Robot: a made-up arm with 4 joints. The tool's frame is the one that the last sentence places.
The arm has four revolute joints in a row. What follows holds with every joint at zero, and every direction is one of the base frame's.
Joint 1 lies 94.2 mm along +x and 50.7 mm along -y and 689.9 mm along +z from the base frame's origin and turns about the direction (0.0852, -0.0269, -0.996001).
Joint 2 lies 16.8 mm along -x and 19.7 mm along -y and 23.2 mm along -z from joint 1 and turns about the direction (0.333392, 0.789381, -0.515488).
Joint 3 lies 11.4 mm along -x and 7.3 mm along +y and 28 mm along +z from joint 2 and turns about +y.
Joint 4 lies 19.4 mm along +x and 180.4 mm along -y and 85.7 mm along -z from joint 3 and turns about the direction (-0.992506, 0.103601, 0.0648).
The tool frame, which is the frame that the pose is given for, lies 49.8 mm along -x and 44.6 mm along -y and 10.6 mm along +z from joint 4; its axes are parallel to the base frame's.
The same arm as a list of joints. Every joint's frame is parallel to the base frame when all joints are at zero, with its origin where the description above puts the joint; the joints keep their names.
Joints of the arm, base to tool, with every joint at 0 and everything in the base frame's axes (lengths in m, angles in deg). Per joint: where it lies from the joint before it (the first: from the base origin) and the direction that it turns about. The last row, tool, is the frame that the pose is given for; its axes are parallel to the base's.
joint 1: xyz 0.0942 -0.0507 0.6899 axis 0.0852 -0.0269 -0.996001
joint 2: xyz -0.0168 -0.0197 -0.0232 axis 0.333392 0.789381 -0.515488
joint 3: xyz -0.0114 0.0073 0.028 axis 0 1 0
joint 4: xyz 0.0194 -0.1804 -0.0857 axis -0.992506 0.103601 0.0648
tool: xyz -0.0498 -0.0446 0.0106

